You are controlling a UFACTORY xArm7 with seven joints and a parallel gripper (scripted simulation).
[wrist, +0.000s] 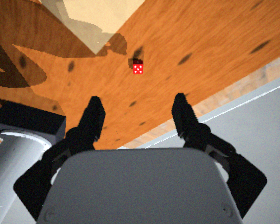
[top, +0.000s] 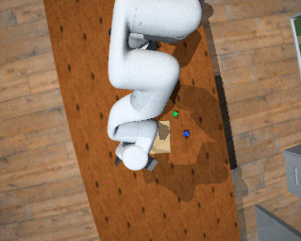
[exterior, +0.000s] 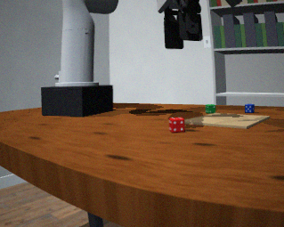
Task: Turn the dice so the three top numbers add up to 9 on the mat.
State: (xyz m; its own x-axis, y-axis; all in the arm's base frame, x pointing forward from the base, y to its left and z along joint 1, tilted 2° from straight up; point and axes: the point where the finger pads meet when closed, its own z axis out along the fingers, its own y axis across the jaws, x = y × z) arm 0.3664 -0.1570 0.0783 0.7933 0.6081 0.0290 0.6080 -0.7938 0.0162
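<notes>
Right now the red die is 13 cm below my hand, 1 cm to the right of it and 1 cm behind it. The rest, counted from my hand: blue die (26 cm to the left, 13 cm below, 8 cm ahead); tan mat (14 cm below, 12 cm to the left, 5 cm ahead); green die (24 cm to the left, 13 cm below, 2 cm behind).
</notes>
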